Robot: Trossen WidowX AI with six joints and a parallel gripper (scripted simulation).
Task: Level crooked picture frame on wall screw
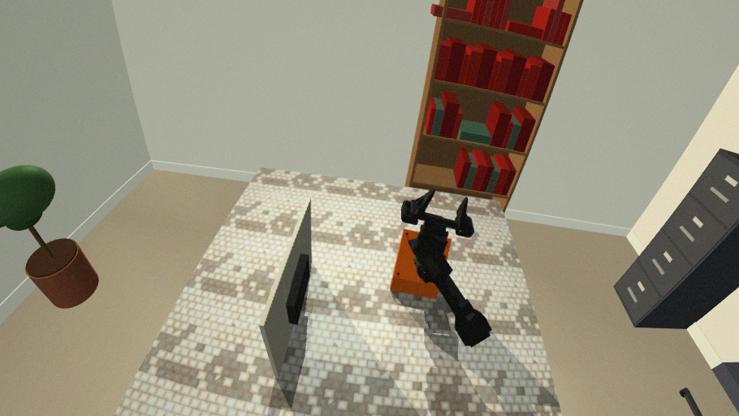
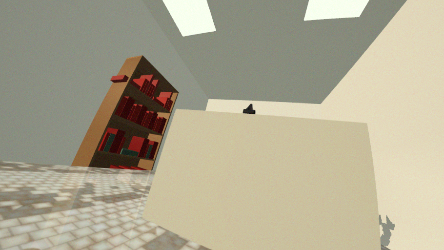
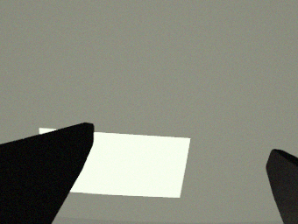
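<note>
Now: gripper tip 360 mm short of the black picture frame, 360 mm above it and 70 mm to the right of it. Round my gripper tip: wall panel (370 mm below, 370 mm ahead, 60 mm to the left).
</note>
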